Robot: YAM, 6 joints.
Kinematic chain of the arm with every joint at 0, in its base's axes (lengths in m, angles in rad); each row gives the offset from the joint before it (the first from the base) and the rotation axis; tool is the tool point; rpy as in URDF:
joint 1: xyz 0 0 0.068 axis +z
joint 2: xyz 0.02 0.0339 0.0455 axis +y
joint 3: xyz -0.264 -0.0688 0 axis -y
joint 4: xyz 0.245 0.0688 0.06 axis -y
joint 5: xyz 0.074 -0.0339 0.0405 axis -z
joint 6: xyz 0.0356 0 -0.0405 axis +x
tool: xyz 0 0 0 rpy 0 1.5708 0
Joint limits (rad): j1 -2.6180..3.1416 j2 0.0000..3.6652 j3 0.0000..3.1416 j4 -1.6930..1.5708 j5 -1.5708..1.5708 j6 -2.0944..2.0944
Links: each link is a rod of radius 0.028 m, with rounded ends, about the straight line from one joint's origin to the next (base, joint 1, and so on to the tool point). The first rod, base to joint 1, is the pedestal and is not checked.
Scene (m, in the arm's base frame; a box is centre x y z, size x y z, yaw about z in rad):
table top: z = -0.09
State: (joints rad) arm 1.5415 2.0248 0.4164 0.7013 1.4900 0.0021
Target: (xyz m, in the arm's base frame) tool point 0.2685 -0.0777 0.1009
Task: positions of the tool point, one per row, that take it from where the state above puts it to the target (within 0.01 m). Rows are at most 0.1 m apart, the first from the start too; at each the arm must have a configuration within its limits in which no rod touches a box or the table.
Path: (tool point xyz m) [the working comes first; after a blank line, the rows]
Joints at the target: -0.1542 1.8648 0.5377 0.7421 1.5136 0.0021
Straight joint move there: clear.

1: 0.1081 0.2196 0.0515
2: 0.1694 0.1872 0.0604
3: 0.2207 0.1373 0.0698
4: 0.2567 0.0731 0.0797
5: 0.2734 -0.0005 0.0901
6: 0.2685 -0.0777 0.1009

